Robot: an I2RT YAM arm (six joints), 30 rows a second.
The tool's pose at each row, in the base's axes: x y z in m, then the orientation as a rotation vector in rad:
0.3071, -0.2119, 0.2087, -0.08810, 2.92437, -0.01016
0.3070, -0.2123, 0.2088, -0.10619, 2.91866, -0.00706
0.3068, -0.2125, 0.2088, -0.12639, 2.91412, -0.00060
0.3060, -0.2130, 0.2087, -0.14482, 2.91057, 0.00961
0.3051, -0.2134, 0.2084, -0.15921, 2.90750, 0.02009
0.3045, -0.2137, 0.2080, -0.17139, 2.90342, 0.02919
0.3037, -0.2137, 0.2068, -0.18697, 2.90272, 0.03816
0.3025, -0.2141, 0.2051, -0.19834, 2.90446, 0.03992
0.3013, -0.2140, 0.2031, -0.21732, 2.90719, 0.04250
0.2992, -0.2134, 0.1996, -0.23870, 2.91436, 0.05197
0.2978, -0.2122, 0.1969, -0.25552, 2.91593, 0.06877
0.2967, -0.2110, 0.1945, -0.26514, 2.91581, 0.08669
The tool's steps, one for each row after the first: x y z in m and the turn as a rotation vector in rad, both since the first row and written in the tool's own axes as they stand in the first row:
0.0001, -0.0004, -0.0001, -0.00327, -0.00526, -0.01211
0.0003, -0.0006, -0.0002, -0.00901, -0.00924, -0.02540
0.0011, -0.0010, -0.0002, -0.01721, -0.01223, -0.03723
0.0021, -0.0014, -0.0001, -0.02532, -0.01480, -0.04630
0.0028, -0.0016, 0.0001, -0.03231, -0.01837, -0.05401
0.0038, -0.0016, 0.0011, -0.03956, -0.01831, -0.06394
0.0054, -0.0019, 0.0025, -0.04163, -0.01592, -0.07146
0.0070, -0.0017, 0.0042, -0.04485, -0.01200, -0.08401
0.0097, -0.0009, 0.0072, -0.05297, -0.00340, -0.09744
0.0116, 0.0004, 0.0095, -0.06561, -0.00058, -0.10747
0.0131, 0.0017, 0.0116, -0.07843, 0.00015, -0.11264

